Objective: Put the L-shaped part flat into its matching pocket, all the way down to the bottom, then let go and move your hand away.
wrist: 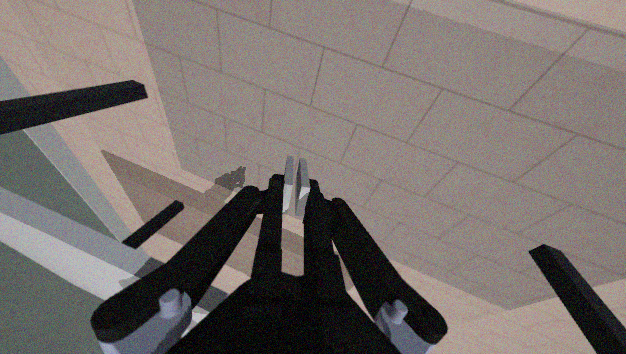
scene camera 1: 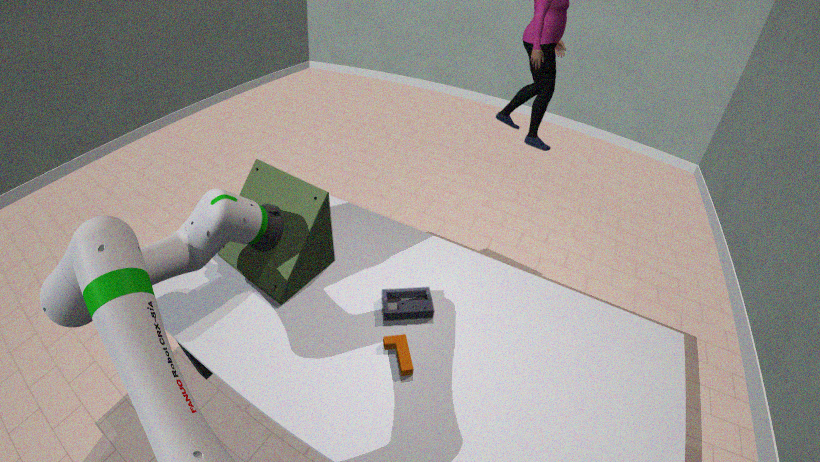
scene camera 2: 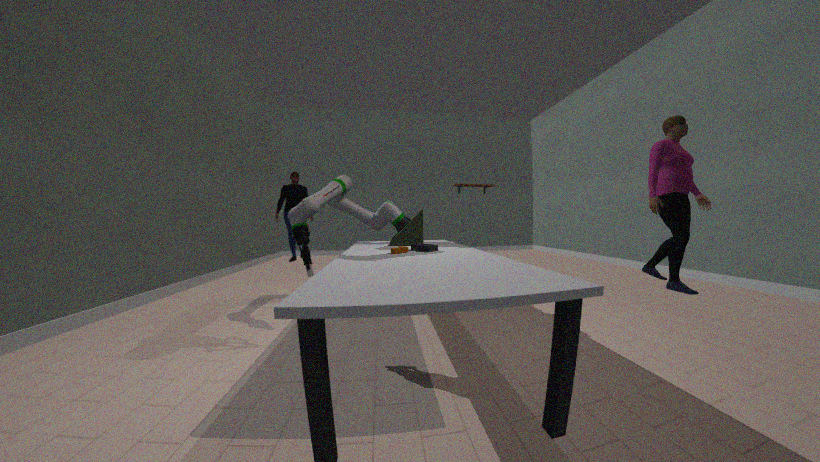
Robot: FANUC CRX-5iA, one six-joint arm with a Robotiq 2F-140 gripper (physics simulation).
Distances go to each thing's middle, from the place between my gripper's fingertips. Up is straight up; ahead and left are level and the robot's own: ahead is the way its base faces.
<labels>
Right now the dark pocket block (scene camera 1: 405,303) is 67 cm to the left of my hand, 14 cm above it and 2 cm behind it.
</labels>
